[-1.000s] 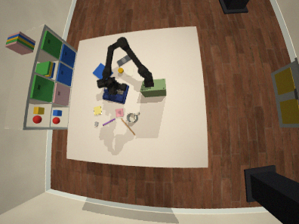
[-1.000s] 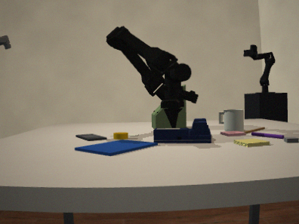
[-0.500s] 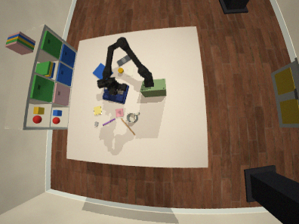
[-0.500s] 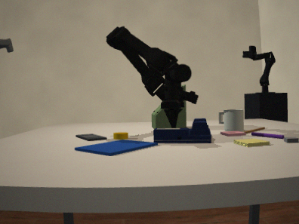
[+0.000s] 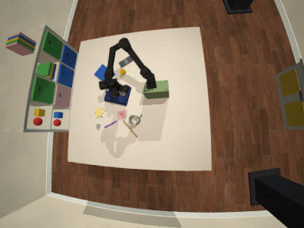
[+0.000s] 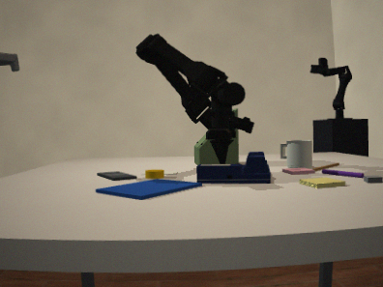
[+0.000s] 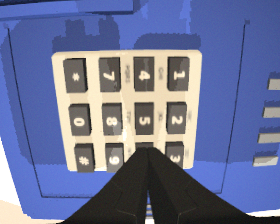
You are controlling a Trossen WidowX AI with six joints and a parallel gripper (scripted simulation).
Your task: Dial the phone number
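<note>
My gripper is now 1 cm past the 8 key, 2 cm to the right of it and 3 cm above it. Round my hand: yellow tape (1 cm behind, 18 cm to the right, 5 cm below); then dark blue desk phone (5 cm ahead, 3 cm to the left, 4 cm below); then handset (6 cm ahead, 8 cm to the left, 2 cm below).
</note>
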